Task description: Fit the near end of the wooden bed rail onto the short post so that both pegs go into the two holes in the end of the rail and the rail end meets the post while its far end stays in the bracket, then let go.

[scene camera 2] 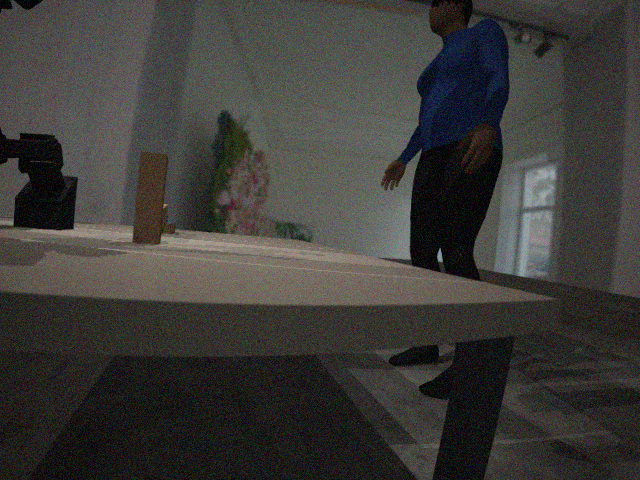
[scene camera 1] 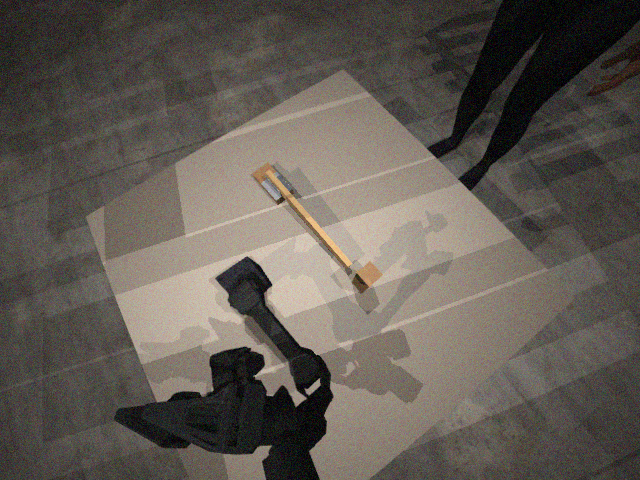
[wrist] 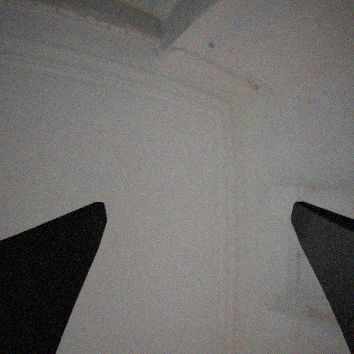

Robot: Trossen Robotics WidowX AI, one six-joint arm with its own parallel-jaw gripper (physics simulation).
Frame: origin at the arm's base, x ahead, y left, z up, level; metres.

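Seen in the pictures: gripper, fingertip midpoint: [scene camera 1: 127,412] [wrist: 200,212]; arm's base, link origin: [scene camera 2: 49,189] [scene camera 1: 246,281].
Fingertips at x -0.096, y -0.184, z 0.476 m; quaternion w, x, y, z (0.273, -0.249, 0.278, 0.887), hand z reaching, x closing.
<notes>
Pixels of each thing's middle, then the offset from my fingertips to it. "*": a spot on its surface instead. Level surfaces: height alone.
- wooden bed rail, body centre: [scene camera 2: 159,218] [scene camera 1: 307,218] dx +0.381, dy +0.226, dz -0.526 m
- bracket, surface spot: [scene camera 1: 270,189] * dx +0.367, dy +0.417, dz -0.541 m
- short wooden post, surface spot: [scene camera 2: 149,198] * dx +0.362, dy -0.086, dz -0.487 m
- pale table, surface height: dz -0.577 m
The wooden bed rail [scene camera 1: 316,228] lies diagonally in scene camera 1, its far end over the bracket [scene camera 1: 270,189], which has grey plates on a wooden block. Its near end is close beside the short wooden post [scene camera 1: 370,273] [scene camera 2: 149,198], with a small greyish patch between them. The pegs and holes cannot be made out. The post stands upright in scene camera 2 and hides most of what is behind it. My gripper [wrist: 200,212] is open and empty, with wall behind its fingers in the wrist view. It is well away from the rail and post.
The dark arm [scene camera 1: 273,330] rises from its base [scene camera 1: 244,276] [scene camera 2: 45,206] on the pale table [scene camera 1: 330,124] [scene camera 2: 310,289], left of the rail in scene camera 1. A person [scene camera 2: 460,103] in a blue top stands beyond the table edge.
</notes>
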